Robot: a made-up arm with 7 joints. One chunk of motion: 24 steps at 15 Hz.
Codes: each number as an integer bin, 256 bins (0 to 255) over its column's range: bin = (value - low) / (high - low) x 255, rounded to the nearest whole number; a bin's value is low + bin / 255 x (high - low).
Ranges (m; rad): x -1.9..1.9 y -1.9..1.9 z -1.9..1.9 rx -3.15..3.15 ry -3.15..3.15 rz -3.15..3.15
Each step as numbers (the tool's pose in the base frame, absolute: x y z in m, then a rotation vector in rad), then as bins.
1 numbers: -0.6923 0.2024 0.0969 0.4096 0.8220 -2.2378
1 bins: 81 141 134 144 161 37
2 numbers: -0.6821 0.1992 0.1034 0.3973 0.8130 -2.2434
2 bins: 82 141 134 144 160 37
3 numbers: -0.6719 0.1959 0.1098 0.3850 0.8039 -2.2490
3 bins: 82 141 135 143 160 36
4 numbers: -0.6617 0.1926 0.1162 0.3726 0.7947 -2.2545
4 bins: 83 140 135 143 160 36
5 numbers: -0.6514 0.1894 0.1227 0.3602 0.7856 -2.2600
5 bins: 84 140 136 142 159 36
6 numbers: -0.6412 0.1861 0.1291 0.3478 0.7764 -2.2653
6 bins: 84 140 136 142 159 36
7 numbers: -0.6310 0.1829 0.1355 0.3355 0.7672 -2.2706
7 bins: 85 140 137 141 159 36
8 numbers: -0.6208 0.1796 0.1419 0.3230 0.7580 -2.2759
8 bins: 86 140 137 141 158 35
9 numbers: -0.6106 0.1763 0.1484 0.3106 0.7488 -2.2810
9 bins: 87 139 137 140 158 35
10 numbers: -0.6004 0.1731 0.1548 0.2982 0.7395 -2.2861
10 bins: 87 139 138 140 157 35
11 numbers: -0.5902 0.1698 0.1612 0.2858 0.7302 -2.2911
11 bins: 88 139 138 139 157 35
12 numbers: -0.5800 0.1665 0.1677 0.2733 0.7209 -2.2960
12 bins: 89 139 139 139 157 35
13 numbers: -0.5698 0.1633 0.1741 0.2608 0.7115 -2.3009
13 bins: 89 138 139 138 156 34
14 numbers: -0.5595 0.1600 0.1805 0.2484 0.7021 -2.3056
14 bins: 90 138 140 138 156 34
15 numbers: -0.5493 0.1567 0.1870 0.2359 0.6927 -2.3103
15 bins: 91 138 140 137 156 34
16 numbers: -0.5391 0.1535 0.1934 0.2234 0.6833 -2.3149
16 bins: 91 138 140 137 155 34
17 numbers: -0.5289 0.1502 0.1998 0.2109 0.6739 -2.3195
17 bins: 92 138 141 136 155 34
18 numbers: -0.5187 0.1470 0.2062 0.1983 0.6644 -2.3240
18 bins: 93 137 141 136 154 33
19 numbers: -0.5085 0.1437 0.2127 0.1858 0.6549 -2.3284
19 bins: 93 137 142 135 154 33
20 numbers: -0.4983 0.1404 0.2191 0.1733 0.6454 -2.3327
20 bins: 94 137 142 135 154 33
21 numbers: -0.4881 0.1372 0.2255 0.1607 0.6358 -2.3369
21 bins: 95 137 143 134 153 33
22 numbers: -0.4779 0.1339 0.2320 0.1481 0.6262 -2.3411
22 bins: 95 136 143 133 153 33
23 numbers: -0.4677 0.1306 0.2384 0.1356 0.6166 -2.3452
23 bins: 96 136 143 133 152 33
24 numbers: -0.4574 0.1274 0.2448 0.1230 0.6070 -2.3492
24 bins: 97 136 144 132 152 32
